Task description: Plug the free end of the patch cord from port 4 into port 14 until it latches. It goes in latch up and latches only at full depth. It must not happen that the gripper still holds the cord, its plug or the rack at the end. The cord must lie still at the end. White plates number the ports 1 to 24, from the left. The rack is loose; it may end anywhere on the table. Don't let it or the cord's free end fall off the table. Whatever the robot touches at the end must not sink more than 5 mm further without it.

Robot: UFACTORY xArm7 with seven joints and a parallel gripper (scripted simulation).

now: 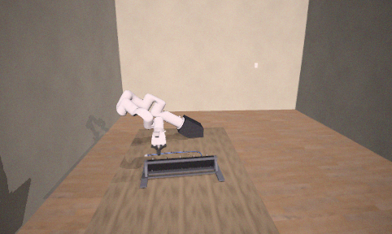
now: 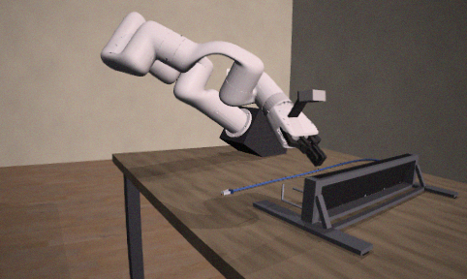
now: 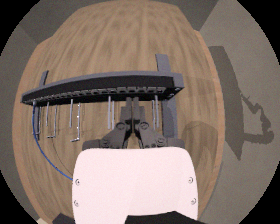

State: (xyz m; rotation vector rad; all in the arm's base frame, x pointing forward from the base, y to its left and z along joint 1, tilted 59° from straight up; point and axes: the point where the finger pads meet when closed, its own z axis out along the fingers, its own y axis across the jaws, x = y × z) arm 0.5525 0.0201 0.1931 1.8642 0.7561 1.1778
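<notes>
The pale plug is 18 cm behind my hand, 13 cm to the right of it and 12 cm below it.
</notes>
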